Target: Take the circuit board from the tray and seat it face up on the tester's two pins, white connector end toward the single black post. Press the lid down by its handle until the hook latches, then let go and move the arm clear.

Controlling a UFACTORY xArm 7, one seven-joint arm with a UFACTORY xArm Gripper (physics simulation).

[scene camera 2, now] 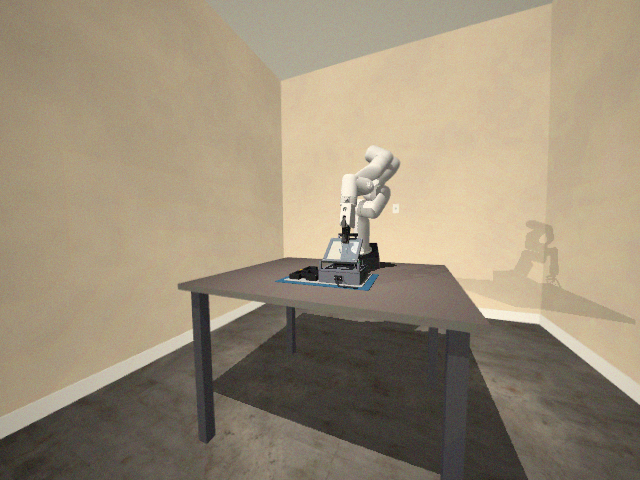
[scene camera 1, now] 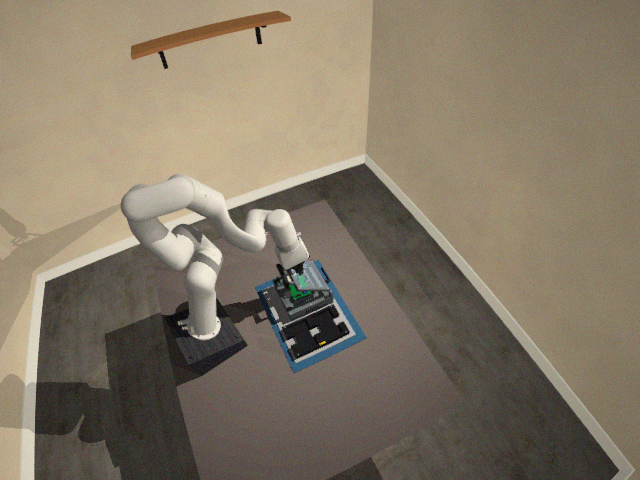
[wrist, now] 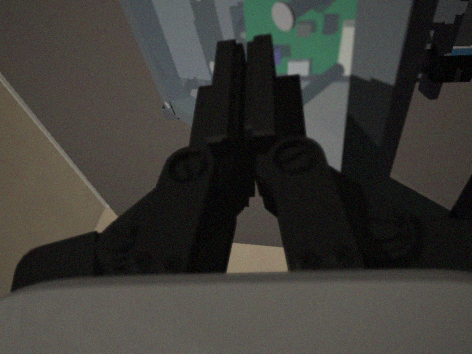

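The green circuit board (scene camera 1: pixel 298 292) (wrist: pixel 325 50) lies in the grey tester (scene camera 1: pixel 310 308) (scene camera 2: pixel 343 276), partly seen through the clear lid (scene camera 1: pixel 316 276) (scene camera 2: pixel 341 250). A pale strip shows at one board edge in the wrist view. Pins and black post cannot be made out, so I cannot tell how it is seated. The lid is tilted partway open above the board. My gripper (scene camera 2: pixel 345 240) (wrist: pixel 252 76) is shut and empty, with its fingertips at the lid's raised upper part. Whether they touch it, and the hook, cannot be made out. The black tray (scene camera 1: pixel 305 335) (scene camera 2: pixel 310 272) holds no board.
The tester and tray stand side by side on a blue-edged mat (scene camera 1: pixel 356 338) (scene camera 2: pixel 372 281) on the table (scene camera 1: pixel 330 413) (scene camera 2: pixel 258 289). The arm's dark base block (scene camera 1: pixel 227 341) stands beside the mat. A wooden shelf (scene camera 1: pixel 211 33) is on the wall.
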